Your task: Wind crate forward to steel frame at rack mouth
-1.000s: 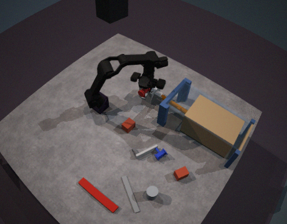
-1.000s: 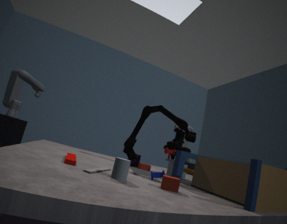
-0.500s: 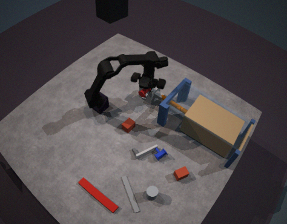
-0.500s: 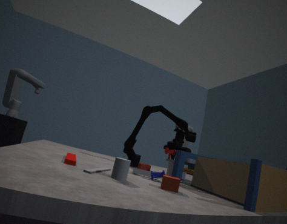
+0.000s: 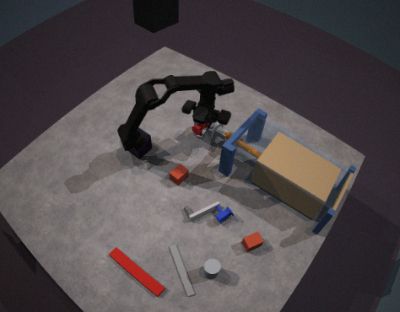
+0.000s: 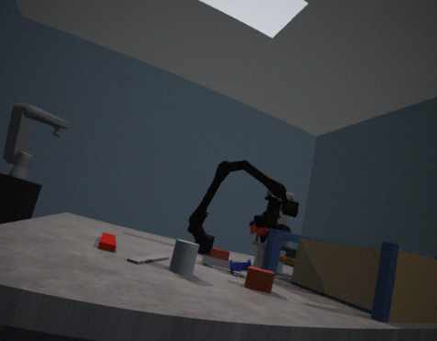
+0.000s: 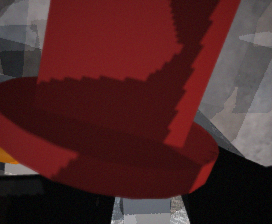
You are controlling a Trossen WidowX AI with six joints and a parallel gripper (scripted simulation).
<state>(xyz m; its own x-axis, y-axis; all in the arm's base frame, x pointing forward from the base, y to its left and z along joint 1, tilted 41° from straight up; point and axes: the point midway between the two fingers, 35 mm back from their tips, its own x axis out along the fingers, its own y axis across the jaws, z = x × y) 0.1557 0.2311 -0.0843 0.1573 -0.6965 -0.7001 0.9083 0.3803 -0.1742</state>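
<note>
Now: the winch handle with red knob 10 mm ahead of my gripper tip, 20 mm to the right of it and 20 mm above it. From my gripper tip the other things lie so: blue t-shaped piece 290 mm ahead, 200 mm to the right, 70 mm below; then grey strip 350 mm ahead, 460 mm to the right, 90 mm below; then grey winch 30 mm behind, 30 mm to the left, 60 mm below.
</note>
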